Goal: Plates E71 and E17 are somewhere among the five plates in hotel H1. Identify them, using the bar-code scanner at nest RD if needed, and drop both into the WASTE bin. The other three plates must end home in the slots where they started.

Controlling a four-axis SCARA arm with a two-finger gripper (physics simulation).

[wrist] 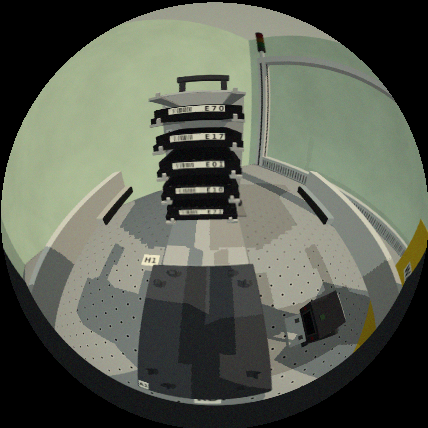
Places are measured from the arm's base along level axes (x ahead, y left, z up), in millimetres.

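Pixels of known places: gripper, fingertip midpoint: (pixel 214 174).
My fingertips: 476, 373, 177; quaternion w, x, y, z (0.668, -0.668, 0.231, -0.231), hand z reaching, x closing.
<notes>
Ahead of a thing's pixels: the offset from my fingertips to its middle, as dx, dy, dz. "spot": to the spot under its first point.
Hotel H1 {spot: +78, +145, +86} (pixel 197 98) stands ahead in the wrist view with five black plates stacked in it. From the top, the labels read E70 on the first plate {spot: +34, +18, +47} (pixel 232 114), E17 on the second plate {+46, +89, +23} (pixel 200 137) and E01 on the third plate {+46, +89, -5} (pixel 199 165). The fourth plate {+46, +89, -34} (pixel 200 190) has a blurred label that looks like E10. The lowest plate {+46, +89, -62} (pixel 201 212) has a small, faint label that looks like E71. My gripper (pixel 214 174) is open and empty, its fingers wide apart, short of the hotel. Part of the yellow WASTE bin (pixel 418 248) shows at the right edge.
A dark raised platform {-64, -61, -130} (pixel 205 325) lies in front of the hotel, below the view's middle. A black scanner box {+29, -144, -123} (pixel 323 317) stands to its right. The H1 tag {-66, +101, -164} (pixel 150 260) is at the platform's far left corner. A signal light {spot: +533, +320, +559} (pixel 260 43) stands behind, right of the hotel.
</notes>
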